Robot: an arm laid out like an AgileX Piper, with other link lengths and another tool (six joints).
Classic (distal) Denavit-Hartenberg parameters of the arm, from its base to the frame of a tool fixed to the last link. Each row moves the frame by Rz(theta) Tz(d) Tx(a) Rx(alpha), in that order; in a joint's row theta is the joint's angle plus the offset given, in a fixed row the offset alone. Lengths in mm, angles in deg.
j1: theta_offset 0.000, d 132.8, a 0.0, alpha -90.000
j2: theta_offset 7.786, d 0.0, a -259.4, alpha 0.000
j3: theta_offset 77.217, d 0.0, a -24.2, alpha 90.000
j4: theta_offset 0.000, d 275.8, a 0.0, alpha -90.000
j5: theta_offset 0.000, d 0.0, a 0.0, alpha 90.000
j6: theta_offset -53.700, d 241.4, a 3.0, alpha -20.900
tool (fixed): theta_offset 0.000, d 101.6, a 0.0, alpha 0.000
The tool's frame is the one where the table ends.
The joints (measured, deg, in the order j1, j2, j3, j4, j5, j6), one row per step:
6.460, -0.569, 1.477, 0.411, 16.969, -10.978
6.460, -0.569, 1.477, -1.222, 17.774, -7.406
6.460, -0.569, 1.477, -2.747, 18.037, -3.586
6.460, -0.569, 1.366, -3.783, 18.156, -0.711
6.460, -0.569, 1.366, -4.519, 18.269, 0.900
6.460, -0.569, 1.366, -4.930, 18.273, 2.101
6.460, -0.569, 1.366, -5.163, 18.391, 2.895
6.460, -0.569, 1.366, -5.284, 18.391, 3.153
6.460, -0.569, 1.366, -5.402, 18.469, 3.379
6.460, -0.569, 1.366, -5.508, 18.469, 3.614
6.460, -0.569, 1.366, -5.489, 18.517, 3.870
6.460, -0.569, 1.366, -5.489, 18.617, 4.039
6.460, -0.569, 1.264, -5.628, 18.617, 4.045
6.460, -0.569, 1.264, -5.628, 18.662, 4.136
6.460, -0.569, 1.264, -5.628, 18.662, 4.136
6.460, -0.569, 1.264, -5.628, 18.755, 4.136
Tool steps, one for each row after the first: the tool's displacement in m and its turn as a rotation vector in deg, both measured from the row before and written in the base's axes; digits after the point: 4 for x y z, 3 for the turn. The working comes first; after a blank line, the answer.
Tool pose at each row, in the base's axes (x y z in m, rotation vector in deg; the steps are taken from these numbers as rounded here):
0.3326, 0.0515, 0.1011, -77.003, 96.295, -25.457
0.3315, 0.0496, 0.0971, -75.412, 97.825, -23.833
0.3314, 0.0482, 0.0963, -73.223, 98.943, -22.208
0.3316, 0.0474, 0.0974, -71.395, 99.589, -20.978
0.3317, 0.0465, 0.0971, -70.502, 100.025, -20.403
0.3318, 0.0462, 0.0974, -69.719, 100.276, -19.872
0.3317, 0.0460, 0.0969, -69.219, 100.543, -19.437
0.3317, 0.0459, 0.0970, -69.069, 100.594, -19.356
0.3316, 0.0456, 0.0966, -68.972, 100.709, -19.268
0.3316, 0.0455, 0.0966, -68.833, 100.754, -19.191
0.3316, 0.0457, 0.0965, -68.617, 100.851, -18.953
0.3314, 0.0457, 0.0959, -68.505, 100.977, -18.782
0.3315, 0.0454, 0.0970, -68.539, 100.888, -18.963
0.3314, 0.0454, 0.0968, -68.476, 100.947, -18.874
0.3314, 0.0454, 0.0968, -68.476, 100.947, -18.874
0.3313, 0.0453, 0.0962, -68.508, 101.033, -18.838

-0.0011, -0.0019, -0.0040, 1.747, 1.000, -0.943
-0.0001, -0.0014, -0.0008, 2.150, 0.467, -1.029
0.0002, -0.0008, 0.0011, 1.751, 0.154, -0.773
0.0001, -0.0009, -0.0003, 0.816, 0.169, -0.451
0.0001, -0.0003, 0.0003, 0.753, 0.059, -0.322
-0.0001, -0.0002, -0.0005, 0.524, 0.155, -0.220
0.0000, -0.0001, 0.0001, 0.130, 0.008, -0.072
-0.0001, -0.0003, -0.0004, 0.093, 0.082, -0.072
0.0000, -0.0001, 0.0000, 0.122, 0.006, -0.065
0.0000, 0.0002, -0.0001, 0.261, 0.070, -0.066
-0.0002, 0.0000, -0.0006, 0.153, 0.112, -0.051
0.0001, -0.0003, 0.0011, -0.121, -0.116, -0.012
-0.0001, 0.0000, -0.0002, 0.083, 0.051, -0.026
0.0000, 0.0000, 0.0000, 0.000, 0.000, 0.000
-0.0001, -0.0001, -0.0006, -0.010, 0.093, -0.009

